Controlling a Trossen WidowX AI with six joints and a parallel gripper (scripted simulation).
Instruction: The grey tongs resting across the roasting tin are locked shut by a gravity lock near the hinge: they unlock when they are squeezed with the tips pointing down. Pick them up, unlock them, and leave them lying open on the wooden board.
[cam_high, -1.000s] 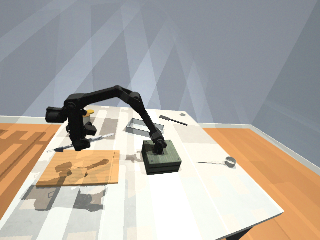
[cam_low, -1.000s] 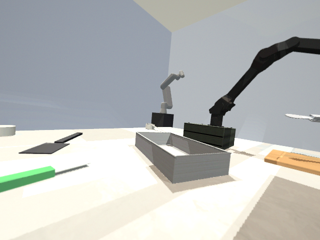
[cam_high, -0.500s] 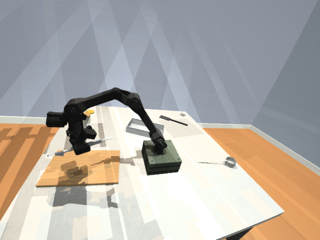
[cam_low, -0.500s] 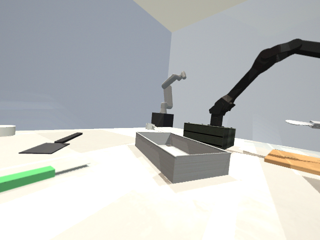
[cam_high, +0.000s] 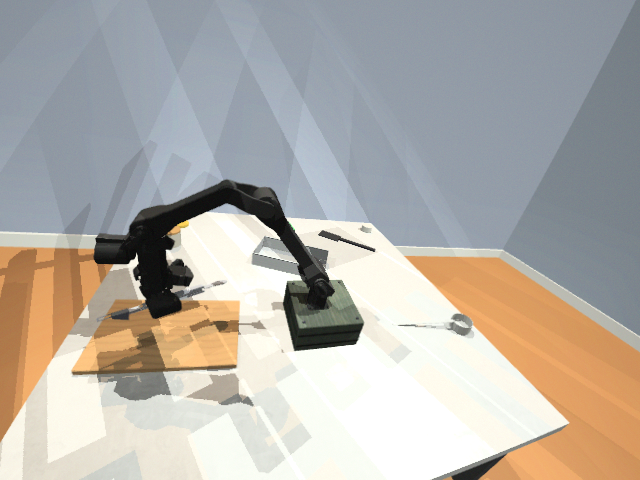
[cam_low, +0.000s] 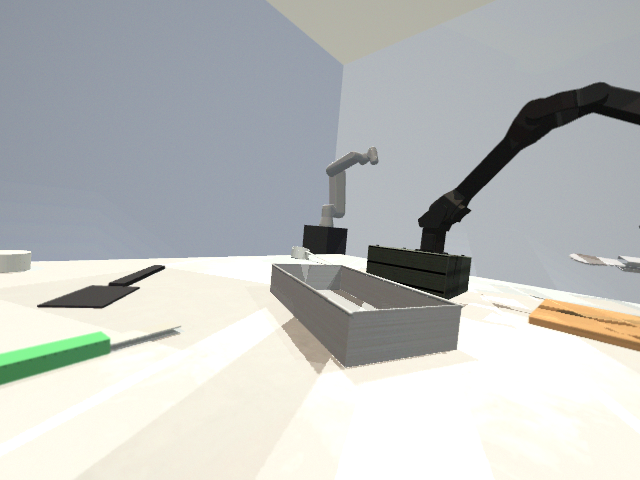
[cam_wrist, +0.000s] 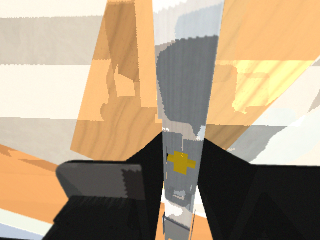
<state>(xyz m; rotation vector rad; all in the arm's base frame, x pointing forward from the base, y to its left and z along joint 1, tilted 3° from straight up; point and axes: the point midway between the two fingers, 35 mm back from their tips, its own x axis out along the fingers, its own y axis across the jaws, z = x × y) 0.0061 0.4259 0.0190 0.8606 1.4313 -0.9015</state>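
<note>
The yellow lock piece is 4 cm above my gripper tip. Round my gripper tip: grey roasting tin (44 cm to the right, 36 cm ahead, 5 cm below); then wooden board (7 cm below, 2 cm to the right, 1 cm ahead); then orange disc (68 cm ahead, 7 cm below, 4 cm to the left).
</note>
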